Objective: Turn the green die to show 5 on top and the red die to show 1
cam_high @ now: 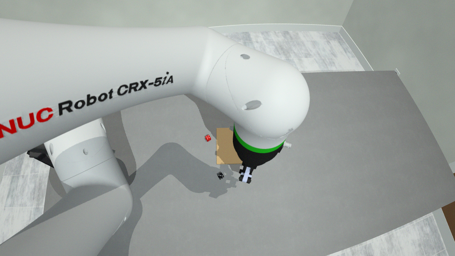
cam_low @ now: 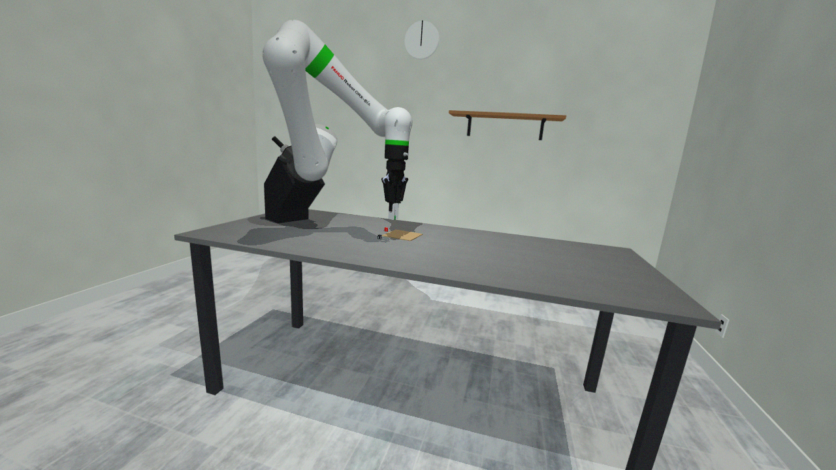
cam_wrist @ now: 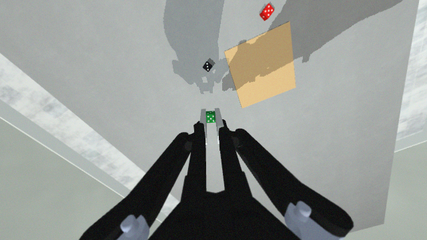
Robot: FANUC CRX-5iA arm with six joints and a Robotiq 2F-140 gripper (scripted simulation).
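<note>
Right now my hand is 140 mm to the right of the tan mat, 130 mm above it and 20 mm short of it. Also, from my hand: red die (190 mm to the left, 130 mm below, 70 mm behind); green die (30 mm below); black die (130 mm below, 60 mm behind, 40 mm to the left).
</note>
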